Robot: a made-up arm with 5 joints.
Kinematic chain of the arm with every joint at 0, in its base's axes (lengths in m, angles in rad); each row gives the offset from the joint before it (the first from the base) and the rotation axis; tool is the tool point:
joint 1: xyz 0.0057 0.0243 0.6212 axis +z
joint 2: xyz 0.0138 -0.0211 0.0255 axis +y
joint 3: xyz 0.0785 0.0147 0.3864 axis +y
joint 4: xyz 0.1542 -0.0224 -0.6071 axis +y
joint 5: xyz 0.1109 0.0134 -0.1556 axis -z
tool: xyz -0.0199 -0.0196 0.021
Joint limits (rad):
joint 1: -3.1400..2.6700
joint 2: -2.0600..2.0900
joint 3: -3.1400..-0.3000
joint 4: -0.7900..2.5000
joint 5: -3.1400..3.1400
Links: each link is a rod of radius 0.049 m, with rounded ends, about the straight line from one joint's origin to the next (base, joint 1, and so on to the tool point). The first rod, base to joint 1, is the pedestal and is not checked.
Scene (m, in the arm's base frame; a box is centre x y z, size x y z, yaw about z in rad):
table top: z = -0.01
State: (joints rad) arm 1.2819 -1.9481 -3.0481 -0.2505 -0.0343
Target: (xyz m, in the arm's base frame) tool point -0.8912 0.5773 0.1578
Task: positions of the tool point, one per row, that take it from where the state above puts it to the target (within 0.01 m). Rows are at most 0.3 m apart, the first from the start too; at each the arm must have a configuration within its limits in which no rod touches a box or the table.
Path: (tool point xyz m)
1: -0.4888 -0.8394 0.1167
2: -0.7072 -0.6860 0.1222
3: -0.8786 -0.4777 0.1282
4: -0.9896 -0.2288 0.1350
5: -1.0306 0.0432 0.1421
6: -0.9974 0.3185 0.1497
7: -0.8912 0.5773 0.1578

